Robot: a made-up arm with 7 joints.
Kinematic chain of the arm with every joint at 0, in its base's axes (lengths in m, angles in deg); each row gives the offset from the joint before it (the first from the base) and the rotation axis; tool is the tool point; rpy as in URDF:
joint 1: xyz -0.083 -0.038 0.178 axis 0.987 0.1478 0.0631
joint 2: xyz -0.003 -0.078 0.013 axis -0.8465 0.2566 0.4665
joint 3: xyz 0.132 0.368 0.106 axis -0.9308 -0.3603 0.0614
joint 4: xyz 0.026 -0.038 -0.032 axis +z
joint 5: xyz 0.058 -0.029 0 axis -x
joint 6: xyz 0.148 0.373 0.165 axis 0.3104 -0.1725 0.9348
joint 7: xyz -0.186 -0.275 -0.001 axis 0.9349 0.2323 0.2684
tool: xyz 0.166 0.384 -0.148 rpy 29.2 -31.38 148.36
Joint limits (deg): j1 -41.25..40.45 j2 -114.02..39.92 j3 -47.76..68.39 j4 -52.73..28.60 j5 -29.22..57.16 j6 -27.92..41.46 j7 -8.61..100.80
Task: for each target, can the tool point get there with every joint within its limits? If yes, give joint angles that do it. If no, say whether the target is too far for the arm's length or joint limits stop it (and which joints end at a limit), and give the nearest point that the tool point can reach.
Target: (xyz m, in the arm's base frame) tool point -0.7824 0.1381 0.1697
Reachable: no: joint limits stop it (at a limit: joint 1, joint 2, joint 4) | nearest point -0.4141 0.5062 0.1173 | short by 0.523 m
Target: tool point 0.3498 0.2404 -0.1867
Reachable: yes | joints -29.24 -11.75 36.11 10.23 41.75 1.46 5.87
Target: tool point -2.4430 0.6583 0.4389
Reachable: no: too far | nearest point -0.5537 0.7147 0.2799 | short by 1.897 m
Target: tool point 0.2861 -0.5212 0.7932
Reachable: yes | joints 12.94 -65.95 -29.79 -24.55 12.00 28.51 49.65
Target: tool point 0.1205 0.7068 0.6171
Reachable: yes | joints 30.80 -7.30 51.69 6.24 19.24 -19.52 78.40
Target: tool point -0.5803 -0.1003 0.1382
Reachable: no: joint limits stop it (at a limit: joint 1, joint 2, joint 4, joint 5, joint 6, joint 7) | nearest point -0.3646 -0.3139 -0.1960 | short by 0.452 m
